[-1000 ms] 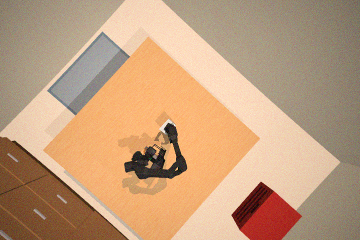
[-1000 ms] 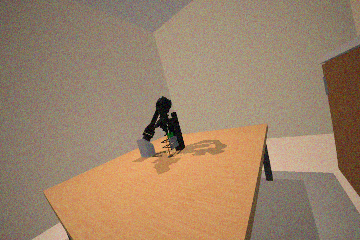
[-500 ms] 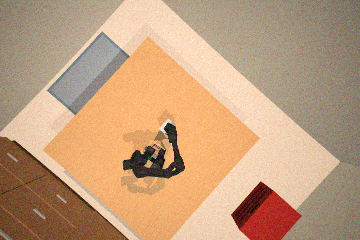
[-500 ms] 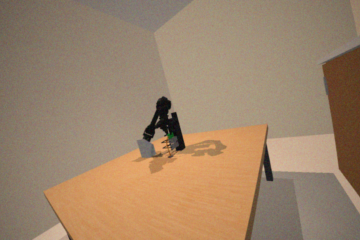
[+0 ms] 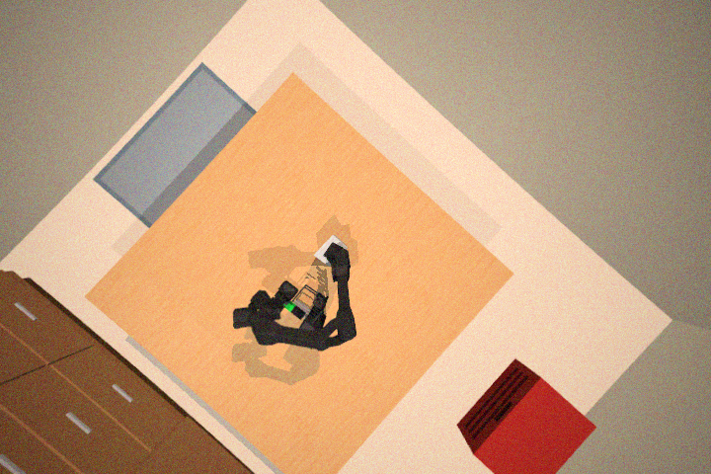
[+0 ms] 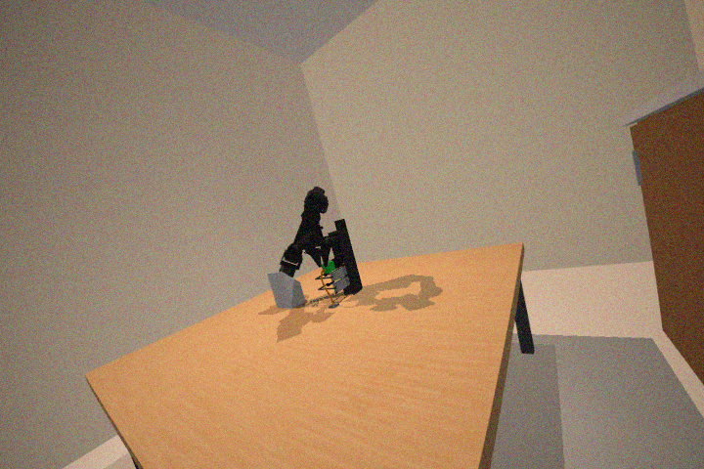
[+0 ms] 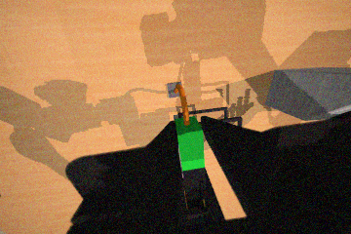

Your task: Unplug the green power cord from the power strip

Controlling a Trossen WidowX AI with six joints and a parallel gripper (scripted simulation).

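The green plug is 5 cm to the left of my gripper tip.
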